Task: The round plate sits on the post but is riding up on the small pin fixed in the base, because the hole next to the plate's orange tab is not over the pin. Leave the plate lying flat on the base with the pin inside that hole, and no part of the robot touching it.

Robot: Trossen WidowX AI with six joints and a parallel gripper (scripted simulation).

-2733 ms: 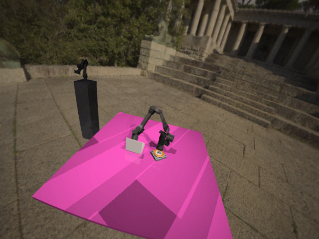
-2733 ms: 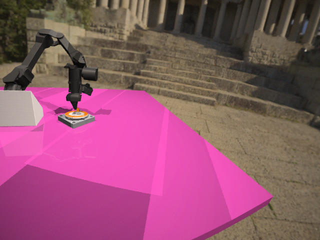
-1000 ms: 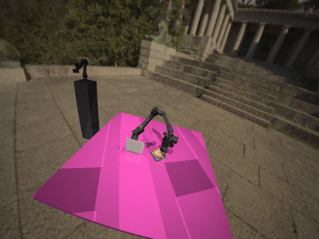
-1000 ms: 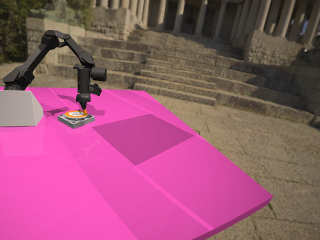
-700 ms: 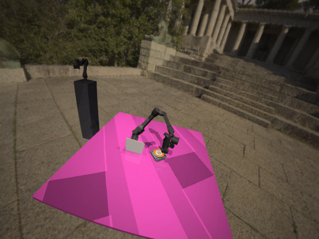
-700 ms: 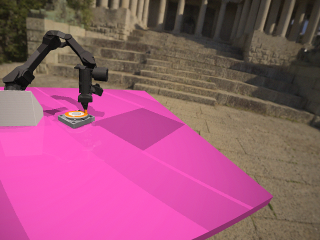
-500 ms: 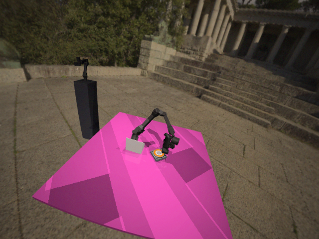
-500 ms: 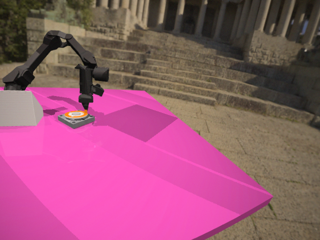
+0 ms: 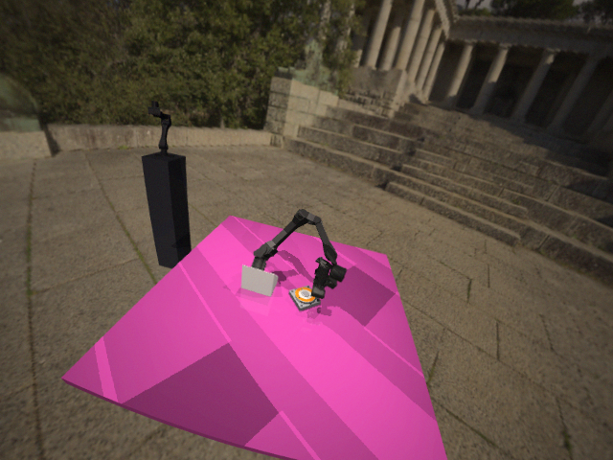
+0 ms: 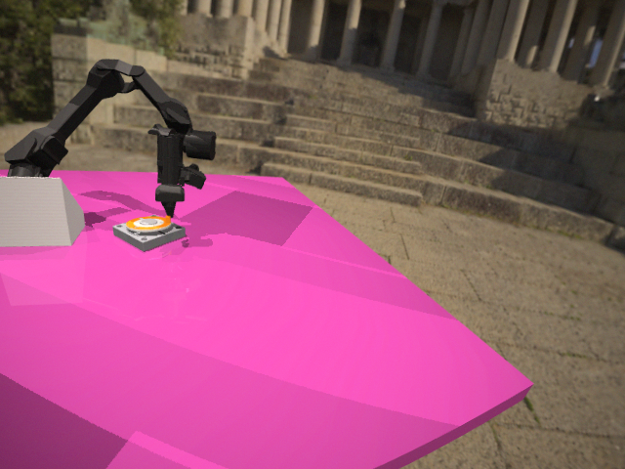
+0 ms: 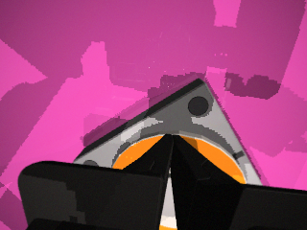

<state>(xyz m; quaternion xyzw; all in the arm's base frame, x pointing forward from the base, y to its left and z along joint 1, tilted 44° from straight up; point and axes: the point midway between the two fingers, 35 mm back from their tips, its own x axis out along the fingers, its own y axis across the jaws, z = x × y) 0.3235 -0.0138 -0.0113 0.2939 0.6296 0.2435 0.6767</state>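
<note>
Right now the grey square base is 50 mm behind my gripper tip, 10 mm to the right of it and 20 mm below it.
</note>
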